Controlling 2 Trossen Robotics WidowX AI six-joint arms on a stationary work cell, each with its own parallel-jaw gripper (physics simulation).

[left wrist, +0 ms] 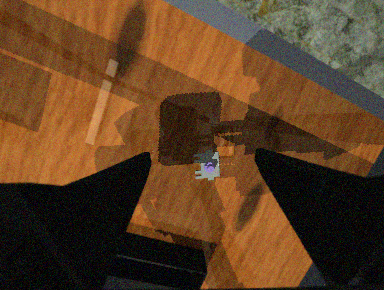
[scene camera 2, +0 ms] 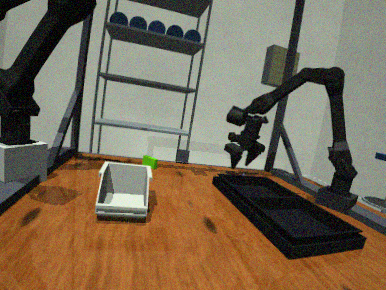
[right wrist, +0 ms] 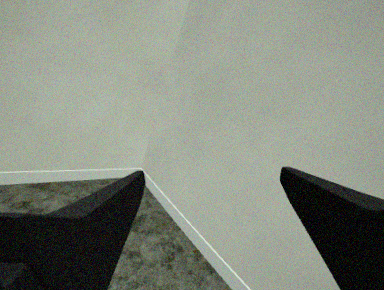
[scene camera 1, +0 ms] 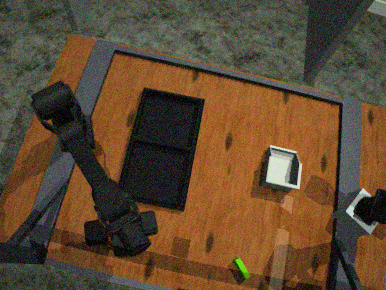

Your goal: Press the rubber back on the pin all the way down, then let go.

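Where they show: left gripper, between the fingertips: (left wrist: pixel 202 155) (scene camera 2: pixel 239 167); right gripper, between the fingertips: (right wrist: pixel 212 175); left arm's base, origin of its link: (scene camera 2: pixel 338 192); right arm's base, origin of its link: (scene camera 2: pixel 14 141) (scene camera 1: pixel 366 210).
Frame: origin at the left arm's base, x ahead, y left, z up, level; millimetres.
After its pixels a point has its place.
The pin, a small pale grey jagged-edged piece (left wrist: pixel 209 175) {x 80, y -314, z -46 mm}, lies on the wooden table in the left wrist view. A small purple round spot, seemingly the rubber back (left wrist: pixel 209 167) {x 82, y -327, z -36 mm}, shows over its middle; how far down it sits cannot be told. My left gripper (left wrist: pixel 202 155) {x 92, y -345, z -14 mm} (scene camera 2: pixel 240 165) {x 92, y -345, z -14 mm} is open and empty above the table, with the pin in view between and beyond its fingertips. In scene camera 1 the left arm's wrist hides the pin. My right gripper (right wrist: pixel 212 175) {x 1116, y -497, z 367 mm} is open and empty, facing a pale wall.
A black two-compartment tray (scene camera 1: pixel 194 145) {x 361, y -102, z -46 mm} (scene camera 2: pixel 327 246) {x 347, y 78, z -30 mm} lies beside the left gripper. A white open bin (scene camera 1: pixel 282 169) {x 624, y -240, z -43 mm} (scene camera 2: pixel 122 201) {x 605, y -254, z -43 mm} and a bright green block (scene camera 1: pixel 242 268) {x 405, y -503, z -12 mm} (scene camera 2: pixel 149 161) {x 413, y -497, z -26 mm} also lie on the table. Grey frame rails (scene camera 1: pixel 225 75) {x 527, y 129, z -35 mm} edge the table.
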